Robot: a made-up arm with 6 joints. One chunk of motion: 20 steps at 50 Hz.
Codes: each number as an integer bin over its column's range. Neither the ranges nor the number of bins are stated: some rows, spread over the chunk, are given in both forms.
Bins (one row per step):
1: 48 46 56 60 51 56
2: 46 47 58 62 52 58
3: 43 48 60 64 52 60
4: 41 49 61 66 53 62
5: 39 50 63 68 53 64
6: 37 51 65 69 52 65
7: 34 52 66 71 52 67
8: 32 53 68 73 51 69
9: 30 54 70 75 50 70
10: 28 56 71 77 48 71
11: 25 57 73 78 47 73
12: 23 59 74 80 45 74
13: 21 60 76 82 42 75
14: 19 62 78 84 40 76
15: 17 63 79 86 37 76
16: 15 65 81 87 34 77
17: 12 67 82 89 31 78
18: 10 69 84 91 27 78
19: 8 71 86 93 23 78
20: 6 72 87 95 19 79
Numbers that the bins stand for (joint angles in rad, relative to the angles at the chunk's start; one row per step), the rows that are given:
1: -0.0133 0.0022 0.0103 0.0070 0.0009 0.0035
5: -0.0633 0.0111 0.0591 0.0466 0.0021 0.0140
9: -0.1133 0.0200 0.1079 0.0812 0.0003 0.0219
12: -0.1522 0.0311 0.1358 0.1060 -0.0027 0.0272
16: -0.1967 0.0444 0.1845 0.1406 -0.0094 0.0311
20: -0.2467 0.0600 0.2264 0.1802 -0.0185 0.0337
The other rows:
2: -0.0244 0.0044 0.0242 0.0169 0.0015 0.0062
3: -0.0411 0.0067 0.0382 0.0268 0.0015 0.0088
4: -0.0522 0.0089 0.0452 0.0367 0.0021 0.0114
6: -0.0744 0.0133 0.0730 0.0515 0.0015 0.0154
7: -0.0911 0.0156 0.0800 0.0614 0.0015 0.0180
8: -0.1022 0.0178 0.0939 0.0713 0.0009 0.0206
10: -0.1244 0.0244 0.1148 0.0911 -0.0009 0.0232
11: -0.1411 0.0267 0.1288 0.0961 -0.0015 0.0259
13: -0.1633 0.0333 0.1497 0.1159 -0.0045 0.0285
14: -0.1744 0.0378 0.1636 0.1258 -0.0058 0.0298
15: -0.1856 0.0400 0.1706 0.1357 -0.0076 0.0298
17: -0.2133 0.0489 0.1915 0.1505 -0.0112 0.0324
18: -0.2244 0.0533 0.2055 0.1604 -0.0136 0.0324
19: -0.2356 0.0578 0.2194 0.1703 -0.0161 0.0324

